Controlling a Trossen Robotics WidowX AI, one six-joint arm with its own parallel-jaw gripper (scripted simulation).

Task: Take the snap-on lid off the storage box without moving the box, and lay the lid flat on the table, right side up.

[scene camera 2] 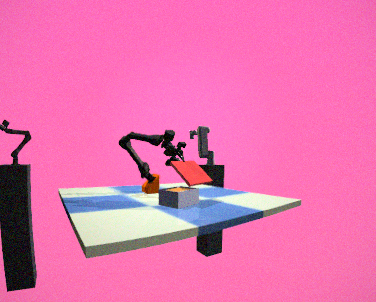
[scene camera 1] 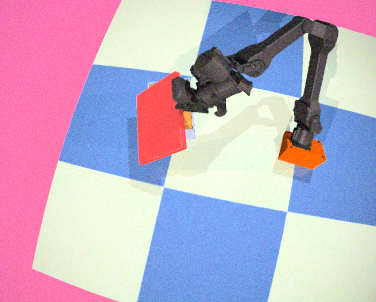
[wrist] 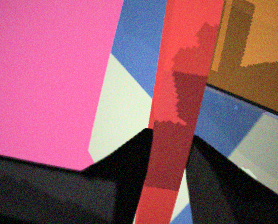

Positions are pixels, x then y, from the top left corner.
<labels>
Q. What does my gripper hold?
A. A red lid.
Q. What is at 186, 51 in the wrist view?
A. A red lid.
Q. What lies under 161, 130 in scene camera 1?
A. A red lid.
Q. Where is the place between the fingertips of my gripper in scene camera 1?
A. At 178, 108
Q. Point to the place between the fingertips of my gripper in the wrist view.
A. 169, 139
</labels>
